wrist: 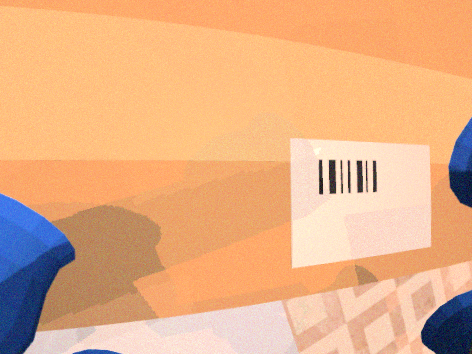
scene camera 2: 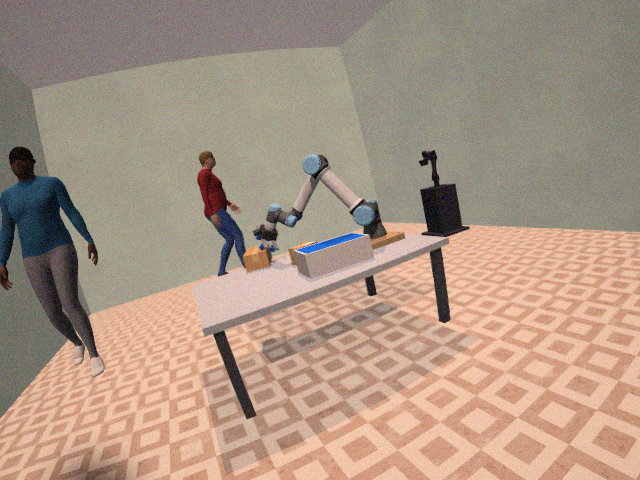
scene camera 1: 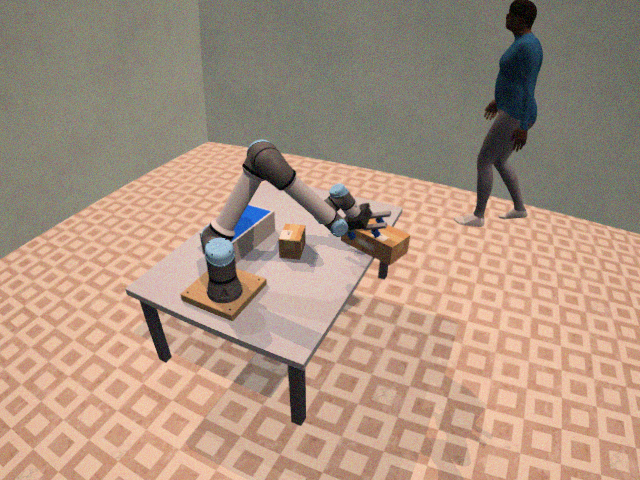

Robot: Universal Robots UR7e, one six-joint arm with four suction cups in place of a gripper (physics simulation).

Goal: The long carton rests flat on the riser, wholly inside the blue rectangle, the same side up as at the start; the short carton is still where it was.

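Frame: origin at the arm's base, x ahead, y left, z up, level; centimetres.
Where they show: hand, its tool point: [wrist: 272, 294] [scene camera 1: 367, 230]; arm's base, origin of its link: [scene camera 2: 375, 236] [scene camera 1: 224, 291].
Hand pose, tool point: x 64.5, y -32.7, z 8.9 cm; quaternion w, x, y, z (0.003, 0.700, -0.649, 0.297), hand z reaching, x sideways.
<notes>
Each offset is from my tool point to the centre of the thing. Level surfaces: height alone.
The long carton {dx +6.5, dy -1.7, dz -7.1 cm} [scene camera 1: 385, 245] [scene camera 2: 257, 258] lies flat at the table's far right edge and overhangs it. It fills the wrist view [wrist: 199, 105], with its white barcode label {dx +1.5, dy -6.3, dz -2.0 cm} [wrist: 350, 200] facing up. My suction gripper [scene camera 1: 364, 232] [scene camera 2: 267, 245] sits right over the carton's top, and one blue cup [wrist: 64, 251] shows at the wrist view's left edge. I cannot tell whether the cups touch the carton. The short carton {dx -18.8, dy +30.2, dz -7.1 cm} [scene camera 1: 292, 240] [scene camera 2: 297, 248] stands mid-table. The grey riser {dx -27.8, dy +57.1, dz -6.2 cm} [scene camera 1: 257, 233] [scene camera 2: 337, 259] with the blue rectangle {dx -27.8, dy +57.1, dz -0.3 cm} [scene camera 1: 250, 218] [scene camera 2: 330, 242] on top stands bare beside the arm.
The table {dz -12.3 cm} [scene camera 1: 304, 305] [scene camera 2: 261, 290] [wrist: 217, 333] carries my base on a wooden plate [scene camera 1: 223, 295]. A person in blue [scene camera 1: 510, 110] walks beyond the table. A person in red [scene camera 2: 215, 210] stands near the carton's end. A black pedestal [scene camera 2: 440, 210] stands apart.
</notes>
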